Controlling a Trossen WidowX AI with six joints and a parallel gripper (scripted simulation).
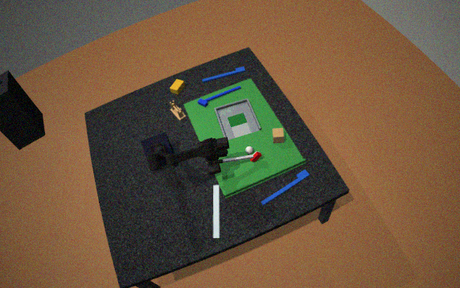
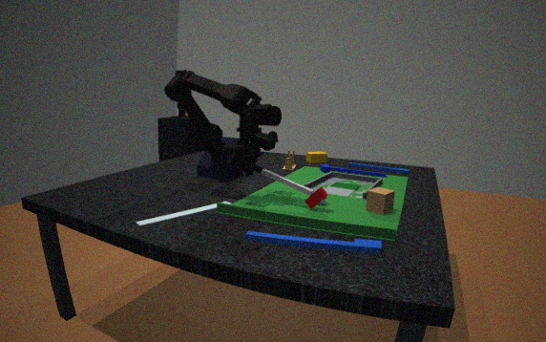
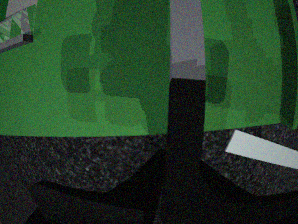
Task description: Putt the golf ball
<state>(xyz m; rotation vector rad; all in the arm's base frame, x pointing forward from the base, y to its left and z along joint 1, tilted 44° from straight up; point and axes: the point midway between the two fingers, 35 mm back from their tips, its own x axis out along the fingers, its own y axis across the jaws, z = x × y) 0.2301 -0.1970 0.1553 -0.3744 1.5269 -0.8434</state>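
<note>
Now: the red putter 120 mm ahead of my gripper tip and 20 mm to the right of it. From my gripper tip the other things lie so: white golf ball: 220 mm ahead, 20 mm to the left, 50 mm below; then white strip: 100 mm behind, 200 mm to the right, 70 mm below; then green mat: 240 mm ahead, 180 mm to the left, 70 mm below.
</note>
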